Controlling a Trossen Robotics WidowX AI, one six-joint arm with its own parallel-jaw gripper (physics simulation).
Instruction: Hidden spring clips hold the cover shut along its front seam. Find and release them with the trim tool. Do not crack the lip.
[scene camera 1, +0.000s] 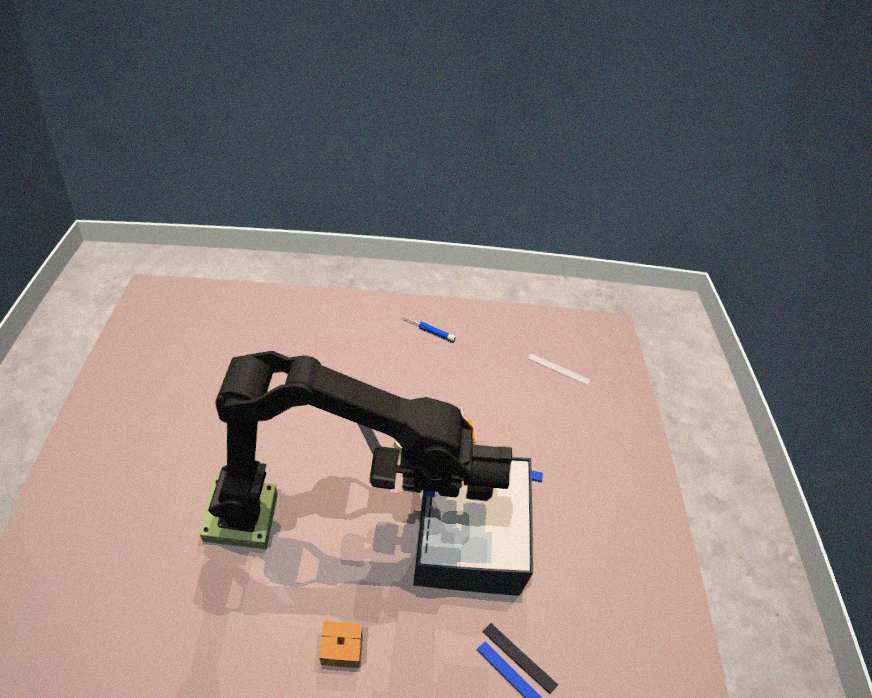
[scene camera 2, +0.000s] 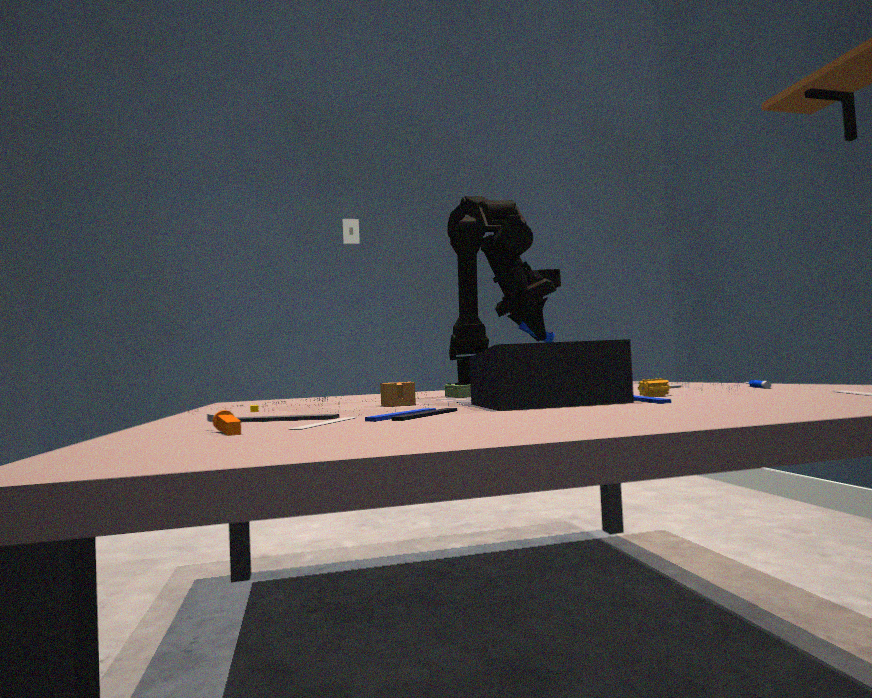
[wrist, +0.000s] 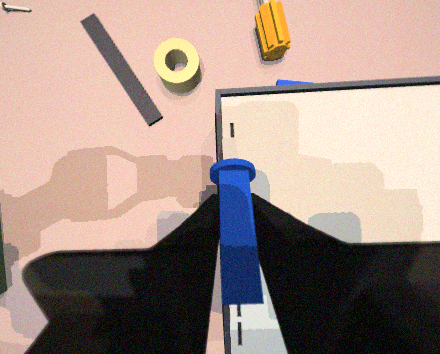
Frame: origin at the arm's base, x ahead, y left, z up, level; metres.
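Seen in the pictures: gripper, fingertip midpoint: (scene camera 2: 542, 340) (wrist: 232, 200); arm's base at its link origin: (scene camera 1: 239, 513).
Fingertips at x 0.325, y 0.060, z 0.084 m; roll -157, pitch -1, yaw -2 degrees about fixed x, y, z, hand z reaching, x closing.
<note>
Pixels of each thing's top centre, then the offset from my fingertips to it. "pt": a spot on its surface instead.
- black box with a white cover, top centre: (wrist: 353, 236) (scene camera 1: 478, 507) (scene camera 2: 543, 344) 0.083 m ahead, 0.032 m right, 0.012 m down
- blue trim tool at its top centre: (wrist: 242, 197) (scene camera 2: 544, 319) 0.000 m ahead, 0.006 m left, 0.039 m up
- yellow ring at its top centre: (wrist: 176, 60) 0.045 m back, 0.147 m left, 0.088 m down
- dark strip at its top centre: (wrist: 121, 69) (scene camera 1: 371, 438) 0.115 m back, 0.153 m left, 0.108 m down
- orange-yellow handled tool at its top centre: (wrist: 273, 2) (scene camera 2: 661, 378) (scene camera 1: 465, 420) 0.066 m ahead, 0.201 m left, 0.081 m down
- orange block at a spot on its surface: (scene camera 1: 341, 643) pt 0.117 m back, 0.259 m right, 0.098 m down
- blue strip at its top centre: (scene camera 2: 402, 412) (scene camera 1: 514, 677) 0.159 m ahead, 0.290 m right, 0.107 m down
- black strip at its top centre: (scene camera 2: 426, 412) (scene camera 1: 520, 657) 0.170 m ahead, 0.256 m right, 0.108 m down
- blue-handled screwdriver at its top centre: (scene camera 1: 427, 323) (scene camera 2: 755, 378) 0.027 m back, 0.480 m left, 0.096 m down
- pale strip at its top centre: (scene camera 1: 558, 368) 0.281 m ahead, 0.398 m left, 0.112 m down
A black box with a white cover (scene camera 1: 501, 538) (wrist: 340, 130) stands on the table; in scene camera 2 its dark side (scene camera 2: 556, 374) shows. Short dark slots (wrist: 232, 130) lie in a line along the cover's edge on the robot's side. My gripper (scene camera 2: 538, 336) (wrist: 232, 200) is shut on the blue trim tool (wrist: 237, 235) (scene camera 2: 549, 336), over that edge. The tool's flanged end faces up in the wrist view. Its tip is hidden, so contact with the seam cannot be told. No clips are visible, and the state of the lip under the tool is hidden.
A yellow ring (wrist: 162, 70), a dark strip (wrist: 122, 70) and an orange-yellow handled tool (wrist: 273, 31) lie beside the box. An orange block (scene camera 1: 341, 643), a blue strip (scene camera 1: 509, 671) and a black strip (scene camera 1: 520, 657) lie nearer scene camera 1. A blue-handled screwdriver (scene camera 1: 436, 331) and a pale strip (scene camera 1: 558, 369) lie beyond the box.
</note>
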